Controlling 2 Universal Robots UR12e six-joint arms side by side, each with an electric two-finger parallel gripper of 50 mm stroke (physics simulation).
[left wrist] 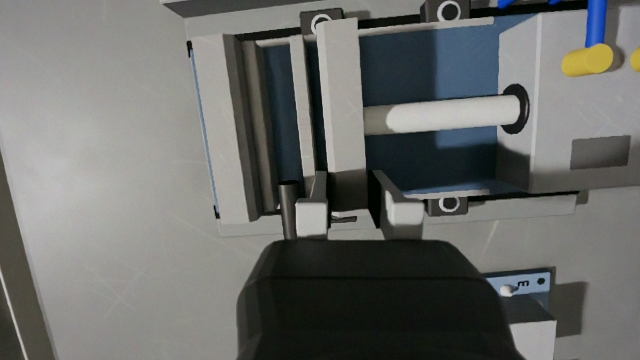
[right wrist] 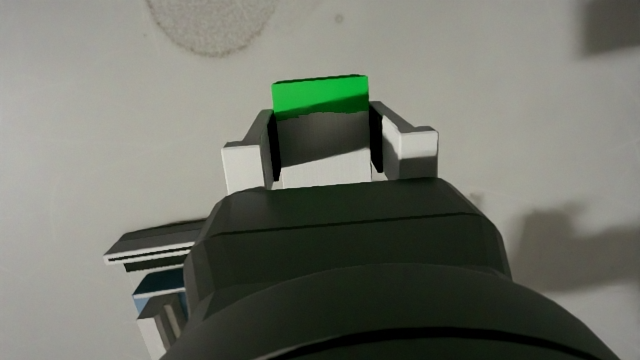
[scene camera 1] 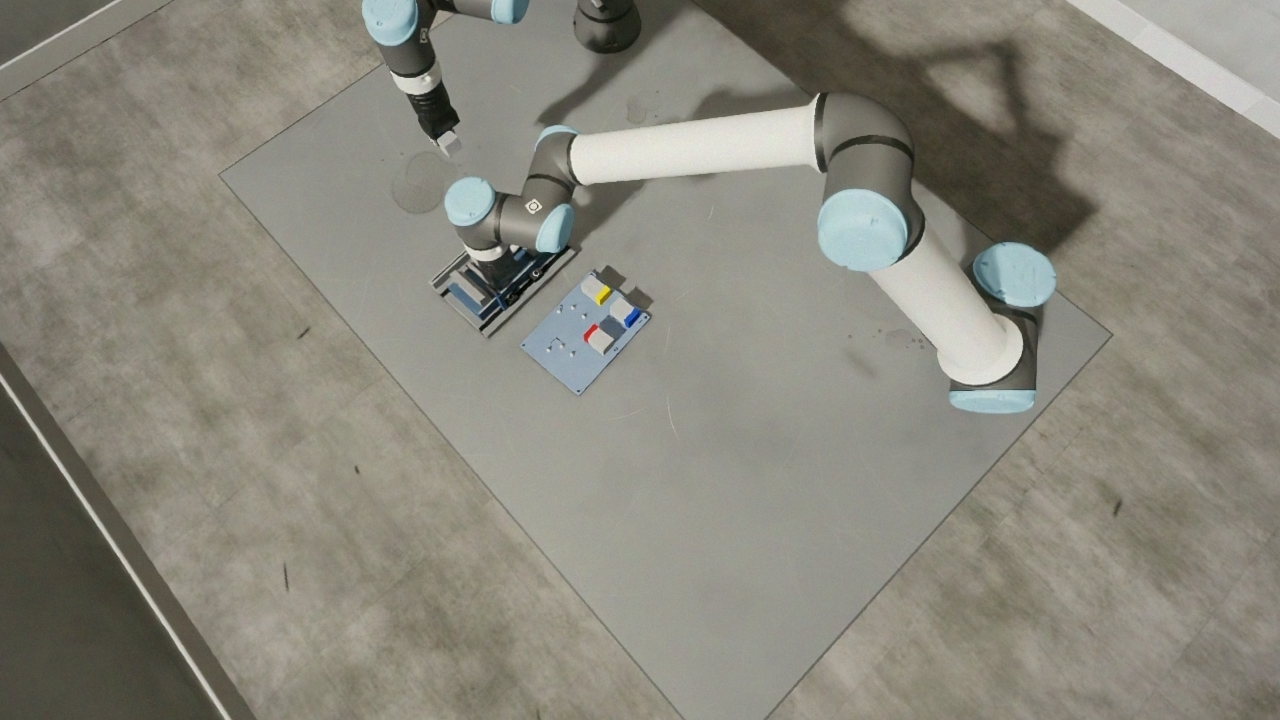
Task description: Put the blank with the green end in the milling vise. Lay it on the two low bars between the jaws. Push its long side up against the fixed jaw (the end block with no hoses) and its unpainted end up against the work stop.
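Note:
The blank with the green end (scene camera 1: pixel 450 143) (right wrist: pixel 322 142) is held between my right gripper's fingers (right wrist: pixel 325 137), its green end pointing up in the right wrist view, over the floor beyond the vise (scene camera 1: pixel 464 297). In the left wrist view, the fixed jaw (left wrist: pixel 215 125) is the pale end block at left. Two low bars, a brownish one (left wrist: pixel 260 125) and a pale one (left wrist: pixel 302 110), run parallel to it. My left gripper (left wrist: pixel 349 188) is shut on the near end of the moving jaw (left wrist: pixel 342 95). The work stop, a dark round pin (left wrist: pixel 288 210), stands beside its fingers.
A blue tray (scene camera 1: pixel 577 371) with small pegs holds blanks with yellow (scene camera 1: pixel 602 293), blue (scene camera 1: pixel 631 317) and red (scene camera 1: pixel 590 334) ends, beside the vise. A blue hose (left wrist: pixel 596 22) with a yellow fitting (left wrist: pixel 587 60) rises from the hosed end block. Part of the vise (right wrist: pixel 150 250) shows at lower left.

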